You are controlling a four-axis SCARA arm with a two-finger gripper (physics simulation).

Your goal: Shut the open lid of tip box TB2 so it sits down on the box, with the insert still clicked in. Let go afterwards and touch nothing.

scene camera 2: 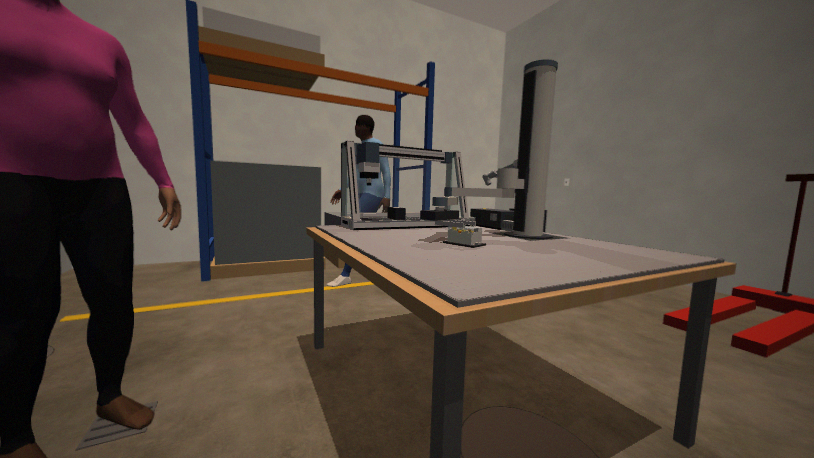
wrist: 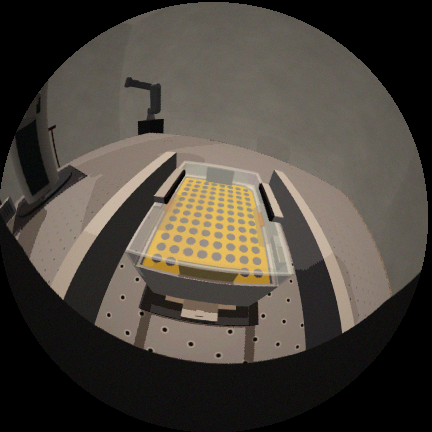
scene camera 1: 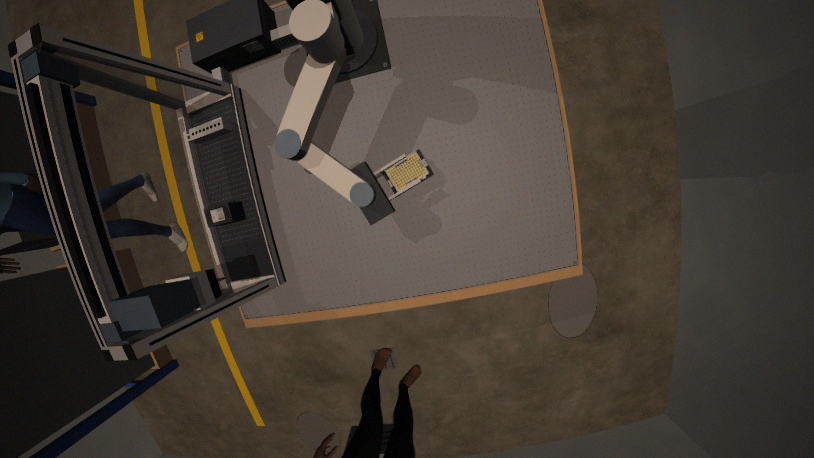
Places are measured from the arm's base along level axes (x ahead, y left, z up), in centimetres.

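Pixels of known places: gripper, between the fingertips: (scene camera 2: 469, 224) (wrist: 223, 168) (scene camera 1: 412, 167); arm's base, origin of its link: (scene camera 2: 527, 237) (wrist: 44, 193) (scene camera 1: 345, 42).
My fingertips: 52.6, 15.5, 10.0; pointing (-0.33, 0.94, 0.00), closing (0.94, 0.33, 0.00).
Note:
For each thing: its top centre in the pictures, then the offset to it from my fingertips, as dx, dy, dz. "*": a spot on its surface instead.
- Tip box TB2, centre of its top: (wrist: 218, 192) (scene camera 1: 406, 171) (scene camera 2: 465, 226) +0.6, -2.3, -1.0
- yellow holed insert, centre of its top: (wrist: 217, 195) (scene camera 1: 406, 171) +0.6, -2.3, -1.3
- clear lid, a spot on its surface: (wrist: 142, 230) * -1.3, -7.9, -1.0
- black unit, a spot on its surface: (scene camera 1: 227, 37) * -60.0, -54.0, +2.8
Tip box TB2 (scene camera 2: 463, 236) (wrist: 207, 290) stands on the perforated table mat, with a yellow holed insert (scene camera 1: 407, 172) (wrist: 212, 222) in its top. The clear lid (wrist: 142, 230) lies over the insert in the wrist view, down or nearly down; I cannot tell whether it is fully seated or whether the insert is clicked in. My gripper (scene camera 1: 412, 170) (wrist: 223, 168) is shut as far as it goes, its two long fingers spaced along the box's two sides at about lid height. It holds nothing. Contact between finger pads and lid cannot be told.
The gantry machine (scene camera 1: 259, 187) (scene camera 2: 409, 150) stands along one side of the table, with a black unit (scene camera 1: 227, 37) near its corner. The arm's column (scene camera 2: 537, 148) (wrist: 37, 155) rises behind the box. People (scene camera 2: 62, 113) (scene camera 2: 372, 170) stand near the table.

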